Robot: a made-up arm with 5 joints.
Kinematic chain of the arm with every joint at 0, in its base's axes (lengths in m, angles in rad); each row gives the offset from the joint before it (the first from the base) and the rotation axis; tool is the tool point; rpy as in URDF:
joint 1: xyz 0 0 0.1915 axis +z
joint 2: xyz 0 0 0 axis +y
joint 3: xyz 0.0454 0 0.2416 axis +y
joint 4: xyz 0.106 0 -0.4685 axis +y
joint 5: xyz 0.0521 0 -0.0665 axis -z
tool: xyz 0 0 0 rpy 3.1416 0 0
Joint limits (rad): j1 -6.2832..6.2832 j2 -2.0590..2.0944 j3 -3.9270..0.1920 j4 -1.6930..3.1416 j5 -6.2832..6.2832
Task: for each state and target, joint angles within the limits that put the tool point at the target. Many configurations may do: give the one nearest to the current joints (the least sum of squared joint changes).
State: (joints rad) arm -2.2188 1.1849 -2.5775 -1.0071 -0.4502
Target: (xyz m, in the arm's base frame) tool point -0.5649 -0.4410 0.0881
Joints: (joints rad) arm -2.4788 1.3970 -2.3592 -1.2037 -0.4502
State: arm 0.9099 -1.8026 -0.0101 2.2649 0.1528
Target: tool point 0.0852 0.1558 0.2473
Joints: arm 1.0704 -1.8636 0.1740 2.7253 0.1528
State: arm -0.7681 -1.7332 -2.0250 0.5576 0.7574
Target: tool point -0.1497 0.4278 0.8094
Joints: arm -1.2342 -1.3275 -2.0253 0.5400 0.7574
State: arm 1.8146 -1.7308 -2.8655 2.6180 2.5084
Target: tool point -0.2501 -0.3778 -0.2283
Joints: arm 0.9860 -2.0343 -3.5916 2.9783 2.5084
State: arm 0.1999 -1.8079 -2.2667 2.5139 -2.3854
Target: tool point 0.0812 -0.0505 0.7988
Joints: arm -0.5564 -0.7612 -1.8136 2.3180 -2.3854
